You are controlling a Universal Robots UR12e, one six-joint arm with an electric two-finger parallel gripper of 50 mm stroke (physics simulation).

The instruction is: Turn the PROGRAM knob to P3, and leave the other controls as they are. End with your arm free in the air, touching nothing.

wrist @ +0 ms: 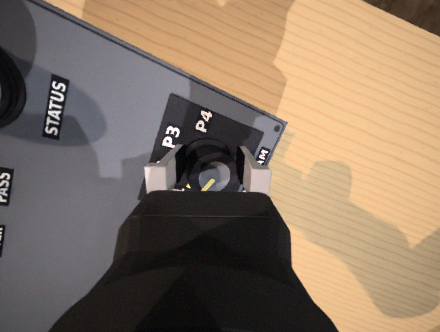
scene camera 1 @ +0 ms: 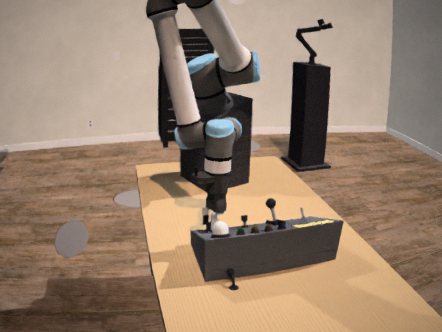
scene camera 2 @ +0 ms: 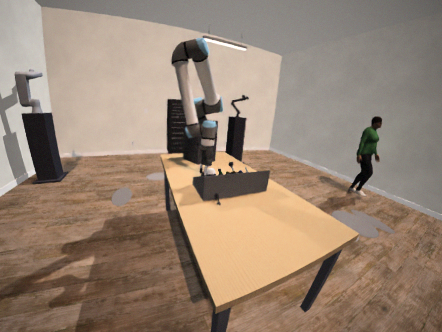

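Pixels of known places: gripper, fingertip midpoint: (wrist: 211,157) (scene camera 1: 209,226) (scene camera 2: 203,173); arm's base at its link origin: (scene camera 1: 214,108).
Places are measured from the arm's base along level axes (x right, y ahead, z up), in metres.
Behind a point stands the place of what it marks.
Note:
The dark PROGRAM knob (wrist: 216,175) {z -0.266, x 0.197, y 0.621 m} has a grey centre and a yellow pointer line, which slants down and left in the wrist view. The P3 label (wrist: 171,136) {z -0.279, x 0.214, y 0.668 m} is up and left of the knob, and the P4 label (wrist: 203,121) {z -0.288, x 0.235, y 0.646 m} is above it. The pointer is not at P3 or P4; the labels lower down are mostly hidden by my gripper. My gripper (wrist: 211,157) {z -0.280, x 0.207, y 0.630 m} (scene camera 1: 210,222) {z -0.280, x 0.207, y 0.630 m} is shut on the knob, with one finger on each side. The knob is at a corner of the grey control box (scene camera 1: 270,255) {z -0.309, x 0.055, y 0.833 m} (scene camera 2: 235,186) {z -0.309, x 0.057, y 0.833 m} (wrist: 100,225) {z -0.268, x 0.118, y 0.707 m}.
A white dome (scene camera 1: 220,228) {z -0.195, x 0.221, y 0.795 m} (scene camera 2: 210,171) {z -0.199, x 0.228, y 0.794 m} stands close beside my fingers. Farther along the box are several small buttons, a black ball-topped lever (scene camera 1: 271,203) {z -0.234, x -0.043, y 0.603 m} and a small toggle (scene camera 1: 244,219) {z -0.264, x 0.079, y 0.640 m}. A small black lever (scene camera 1: 232,280) {z -0.361, x 0.199, y 0.867 m} sticks out in front. The box stands on a wooden table (scene camera 1: 240,310) {z -0.386, x 0.217, y 0.998 m} (scene camera 2: 260,255) {z -0.386, x 0.223, y 1.310 m}.

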